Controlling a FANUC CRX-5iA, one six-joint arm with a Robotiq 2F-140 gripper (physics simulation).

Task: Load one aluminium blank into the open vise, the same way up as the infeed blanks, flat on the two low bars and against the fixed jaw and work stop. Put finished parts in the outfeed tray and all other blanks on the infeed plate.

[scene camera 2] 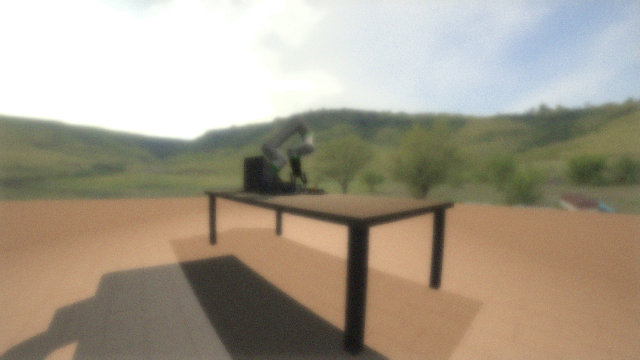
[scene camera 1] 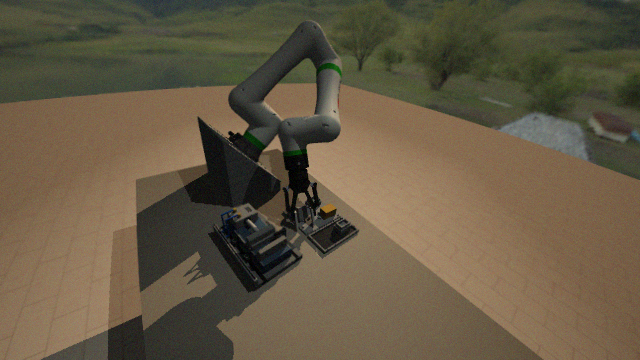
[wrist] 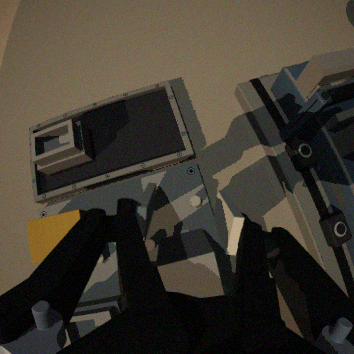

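Where they show: gripper, between the fingertips: [scene camera 2: 301, 192] [scene camera 1: 305, 226] [wrist: 184, 200]; arm's base, origin of its link: [scene camera 2: 267, 174] [scene camera 1: 245, 152].
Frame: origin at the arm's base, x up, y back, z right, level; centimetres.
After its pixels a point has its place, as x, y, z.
Observation:
My gripper [scene camera 1: 304, 219] @(-15.2, -45.6, -0.5) [wrist: 184, 200] @(-15.2, -45.6, -0.5) is partly open, pointing down over the infeed plate [wrist: 180, 175] @(-15.4, -48.3, 0.0) [scene camera 1: 322, 223] @(-15.4, -48.8, -7.2). A grey block-like blank [wrist: 192, 277] @(-9.1, -39.6, -2.3) stands on the plate between the fingers in the wrist view, with a gap to each finger; its lower part is hidden by the gripper body. A hollow rectangular part [wrist: 62, 160] @(-13.6, -54.0, -11.3) [scene camera 1: 343, 226] @(-12.4, -57.4, -10.0) sits at one end of the dark outfeed tray [wrist: 181, 125] @(-15.0, -53.4, 2.2) [scene camera 1: 341, 242] @(-15.6, -60.8, -5.6). The vise [scene camera 1: 260, 237] @(-7.9, -45.2, 19.9) [wrist: 287, 85] @(-11.1, -52.1, 13.5) stands beside the plate; its two low bars and seat cannot be made out.
A yellow block [wrist: 52, 235] @(-11.8, -46.4, -13.2) [scene camera 1: 328, 211] @(-11.9, -47.7, -11.5) is beside the left finger in the wrist view. A grey slotted piece [wrist: 92, 320] @(-13.3, -37.7, -12.9) shows partly below it. Round pegs rise from the plate. A dark angular panel [scene camera 1: 215, 165] @(-2.8, 1.2, 14.8) stands by the arm base. Scene camera 2 is blurred.

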